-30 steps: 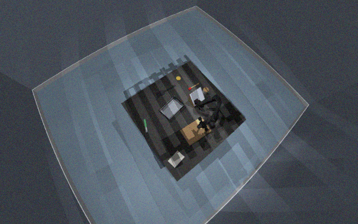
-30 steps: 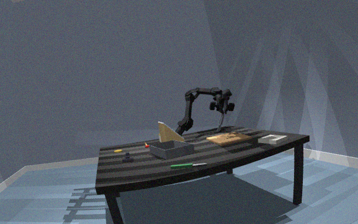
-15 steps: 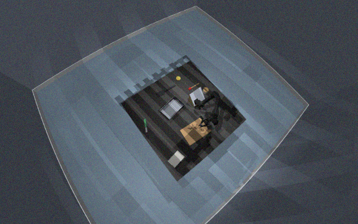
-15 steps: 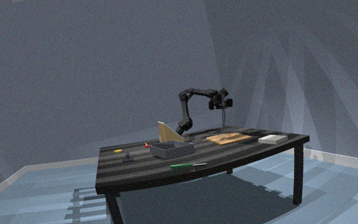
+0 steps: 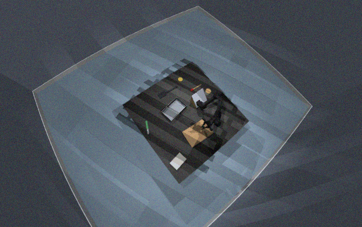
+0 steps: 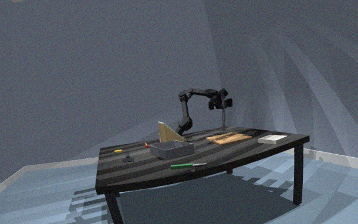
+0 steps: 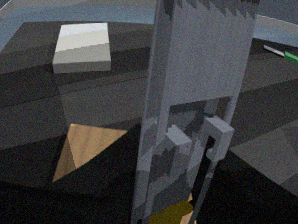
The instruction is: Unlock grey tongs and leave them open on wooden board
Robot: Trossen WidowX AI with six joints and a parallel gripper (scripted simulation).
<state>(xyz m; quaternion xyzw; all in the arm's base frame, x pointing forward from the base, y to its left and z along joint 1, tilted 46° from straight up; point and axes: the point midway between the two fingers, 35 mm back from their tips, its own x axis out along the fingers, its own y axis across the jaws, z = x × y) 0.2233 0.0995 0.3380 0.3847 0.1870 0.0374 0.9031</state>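
Now: gripper tip 220 mm above the wooden board. Also, from my gripper tip: white block: 430 mm ahead, 130 mm to the left, 220 mm below; then grey roasting tin: 60 mm ahead, 440 mm to the right, 200 mm below; then yellow lock piece: 40 mm behind.
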